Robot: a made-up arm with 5 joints.
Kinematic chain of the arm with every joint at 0, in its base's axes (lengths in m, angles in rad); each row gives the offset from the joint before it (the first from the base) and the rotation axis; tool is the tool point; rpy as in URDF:
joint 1: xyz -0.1 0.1 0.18 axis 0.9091 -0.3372 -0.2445
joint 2: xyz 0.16 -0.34 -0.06 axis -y
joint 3: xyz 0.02 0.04 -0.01 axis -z
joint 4: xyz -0.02 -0.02 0 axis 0.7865 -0.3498 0.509
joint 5: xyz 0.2 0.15 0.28 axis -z
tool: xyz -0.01 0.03 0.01 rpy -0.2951 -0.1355 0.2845
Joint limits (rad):
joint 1: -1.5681..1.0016
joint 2: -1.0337..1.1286
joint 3: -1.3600..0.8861
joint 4: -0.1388..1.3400
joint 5: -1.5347..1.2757
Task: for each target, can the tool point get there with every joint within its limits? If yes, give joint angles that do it. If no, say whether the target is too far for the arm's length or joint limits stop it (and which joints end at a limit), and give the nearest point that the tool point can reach.
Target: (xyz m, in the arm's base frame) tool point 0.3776 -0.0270 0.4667
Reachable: yes | joints -0.7076 -0.6771 0.5189 0.9562 -1.1898
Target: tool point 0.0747 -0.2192 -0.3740
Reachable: no: joint limits stop it (at a limit: joint 1, joint 2, joint 4, joint 5) | nearest point 0.2693 -0.3838 -0.0971 | short by 0.376 m
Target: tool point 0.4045 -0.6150 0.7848
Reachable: no: too far | nearest point 0.2507 -0.3171 0.4883 | short by 0.448 m
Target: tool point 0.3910 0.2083 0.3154
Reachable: yes | joints -1.1132 -0.4962 -0.6225 0.6743 0.5930
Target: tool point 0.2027 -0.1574 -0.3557
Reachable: no: joint limits stop it (at a limit: joint 1, joint 2, joint 3, joint 4, joint 5) | nearest point 0.4278 -0.1717 -0.1318 | short by 0.318 m
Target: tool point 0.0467 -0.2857 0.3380
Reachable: yes | joints 0.6753 -0.0209 -0.3080 0.4929 0.4104
